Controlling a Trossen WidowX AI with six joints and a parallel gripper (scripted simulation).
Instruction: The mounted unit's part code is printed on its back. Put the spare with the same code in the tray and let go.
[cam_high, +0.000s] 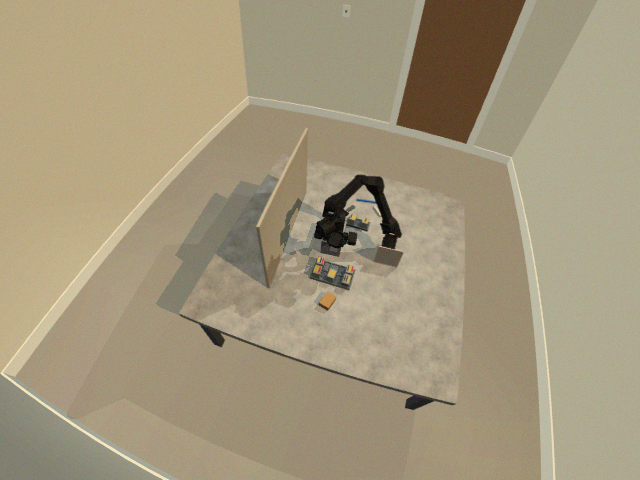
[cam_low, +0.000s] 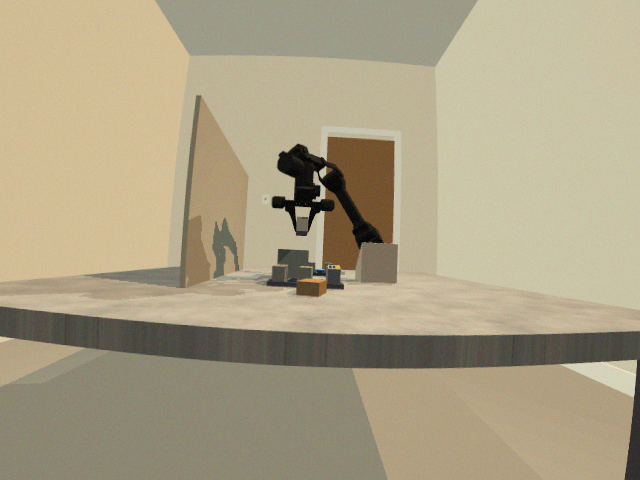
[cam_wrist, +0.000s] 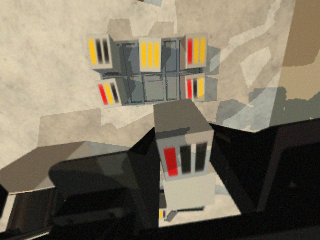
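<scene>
Right now my gripper tip is 100 mm short of the grey tray, 320 mm to the left of it and 150 mm above it. Round my gripper tip: grey spare (30 mm above); grey mounted unit (40 mm ahead, 130 mm to the right, 100 mm below); tall tan panel (280 mm ahead, 100 mm to the right, 70 mm above).
</scene>
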